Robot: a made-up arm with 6 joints.
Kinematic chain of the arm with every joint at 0, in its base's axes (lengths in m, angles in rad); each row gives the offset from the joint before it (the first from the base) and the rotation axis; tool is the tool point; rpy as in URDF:
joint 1: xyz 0 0 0.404 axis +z
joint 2: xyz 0 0 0 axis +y
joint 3: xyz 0.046 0 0.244 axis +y
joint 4: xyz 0.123 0 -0.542 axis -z
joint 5: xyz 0 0 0 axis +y
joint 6: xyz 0.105 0 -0.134 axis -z
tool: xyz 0 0 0 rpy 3.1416 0 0
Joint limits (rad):
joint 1: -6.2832..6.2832
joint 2: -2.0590..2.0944
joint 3: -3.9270..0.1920
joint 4: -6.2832..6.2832
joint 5: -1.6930..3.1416
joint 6: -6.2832..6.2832
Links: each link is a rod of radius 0.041 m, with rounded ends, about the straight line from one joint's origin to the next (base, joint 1, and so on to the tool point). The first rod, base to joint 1, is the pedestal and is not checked.
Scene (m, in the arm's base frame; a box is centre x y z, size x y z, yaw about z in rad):
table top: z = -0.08
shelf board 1: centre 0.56 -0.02 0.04 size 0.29 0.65 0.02 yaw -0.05
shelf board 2: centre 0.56 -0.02 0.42 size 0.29 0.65 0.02 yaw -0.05
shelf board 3: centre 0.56 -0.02 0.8 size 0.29 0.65 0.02 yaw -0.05
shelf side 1: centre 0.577 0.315 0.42 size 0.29 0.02 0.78 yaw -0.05
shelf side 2: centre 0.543 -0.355 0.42 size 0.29 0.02 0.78 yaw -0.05
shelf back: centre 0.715 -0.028 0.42 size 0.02 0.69 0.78 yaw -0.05
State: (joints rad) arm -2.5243 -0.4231 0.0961 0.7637 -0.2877 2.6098
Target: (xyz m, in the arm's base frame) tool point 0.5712 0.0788 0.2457
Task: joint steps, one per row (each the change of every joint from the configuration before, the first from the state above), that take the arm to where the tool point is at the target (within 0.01 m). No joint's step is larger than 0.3 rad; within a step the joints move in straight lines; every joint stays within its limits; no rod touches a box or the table.
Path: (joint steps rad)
1: 0.2673 -0.0016 -0.0128 -0.0404 0.0668 -0.0282
2: 0.2674 -0.0017 -0.0127 -0.0405 0.0669 -0.0282
3: 0.2673 -0.0016 -0.0128 -0.0404 0.0668 -0.0282
4: 0.2673 -0.0016 -0.0127 -0.0404 0.0668 -0.0282
5: 0.2673 -0.0017 -0.0128 -0.0404 0.0668 -0.0283
6: 0.2674 -0.0016 -0.0127 -0.0405 0.0669 -0.0282
7: 0.2673 -0.0017 -0.0128 -0.0404 0.0668 -0.0282
8: 0.2773 0.0775 -0.1422 -0.0890 -0.0830 0.0659
9: 0.2774 0.0774 -0.1423 -0.0891 -0.0830 0.0658
10: 0.2773 0.0774 -0.1422 -0.0890 -0.0830 0.0658

